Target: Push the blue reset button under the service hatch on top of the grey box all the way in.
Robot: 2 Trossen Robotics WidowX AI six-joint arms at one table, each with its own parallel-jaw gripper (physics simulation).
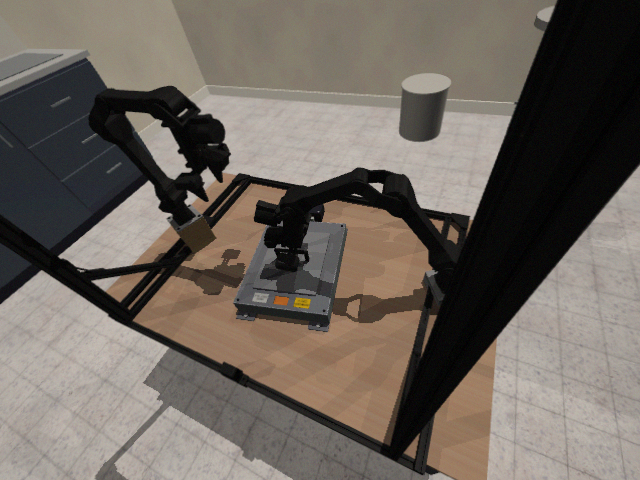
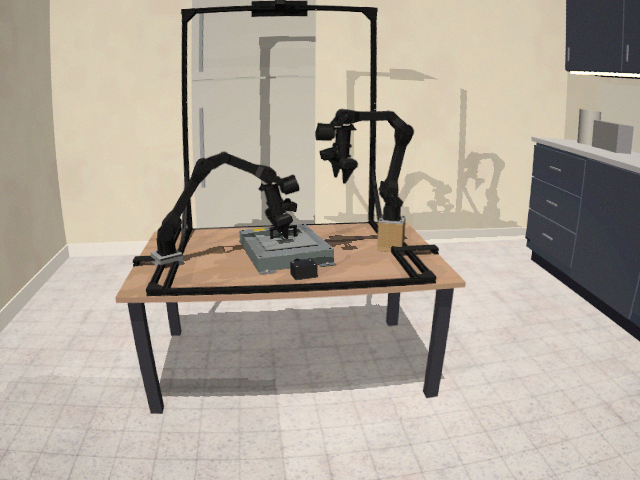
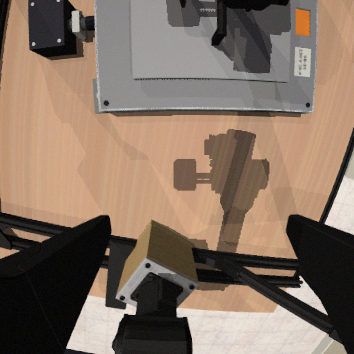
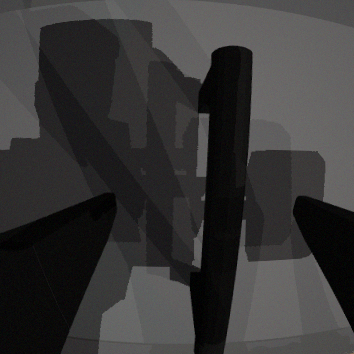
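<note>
The grey box (image 1: 279, 310) (image 2: 294, 259) (image 3: 210, 97) lies on the table, its hatch (image 1: 318, 248) (image 3: 165, 62) (image 4: 305, 50) flat and closed on top. The blue reset button does not show; the hatch covers its place. A black bar handle (image 2: 296, 231) (image 3: 219, 27) (image 4: 227, 175) stands on the hatch. My right gripper (image 1: 286, 260) (image 2: 282, 236) (image 4: 206, 203) is open, low over the hatch, with one finger on each side of the handle; contact cannot be told. My left gripper (image 1: 214, 189) (image 2: 340, 178) (image 3: 199, 223) is open and empty, high beside the box.
A black block (image 2: 303, 269) (image 3: 52, 27) with a short connector stands against one side of the box. Black frame rails (image 2: 289, 286) edge the wooden table (image 1: 356, 356) (image 2: 217, 276). The right arm reaches over the box.
</note>
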